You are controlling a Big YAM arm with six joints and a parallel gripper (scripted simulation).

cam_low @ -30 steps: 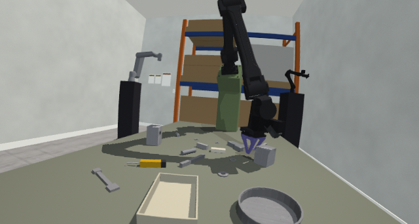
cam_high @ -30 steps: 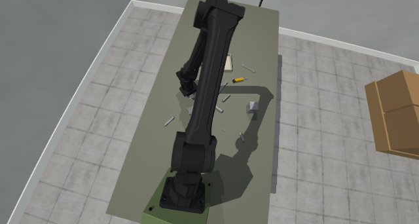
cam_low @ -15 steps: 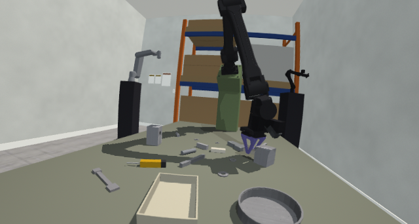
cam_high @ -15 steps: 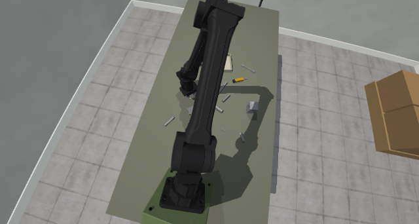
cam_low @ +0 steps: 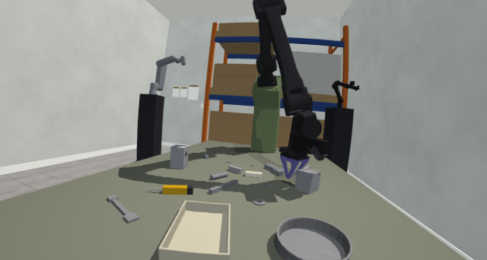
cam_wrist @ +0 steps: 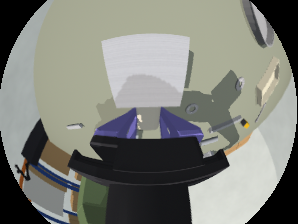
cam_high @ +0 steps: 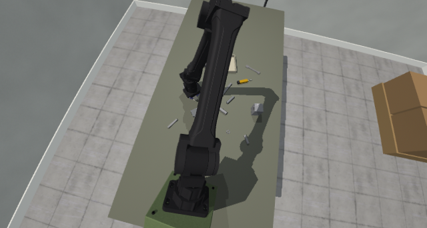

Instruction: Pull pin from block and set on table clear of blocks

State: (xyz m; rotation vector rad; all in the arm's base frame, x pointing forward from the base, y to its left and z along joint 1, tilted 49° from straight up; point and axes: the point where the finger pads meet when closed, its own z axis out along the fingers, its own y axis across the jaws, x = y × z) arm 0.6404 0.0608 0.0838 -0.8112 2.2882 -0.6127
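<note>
Right now my hand is 1 cm to the right of the cream pin and 1 cm short of it. The rest, counted from my hand: cream tray (28 cm ahead, 23 cm to the right, 2 cm below); then cream piece (12 cm to the right, 5 cm behind, 2 cm below); then round grey dish (31 cm ahead, 5 cm to the right, 2 cm below).
</note>
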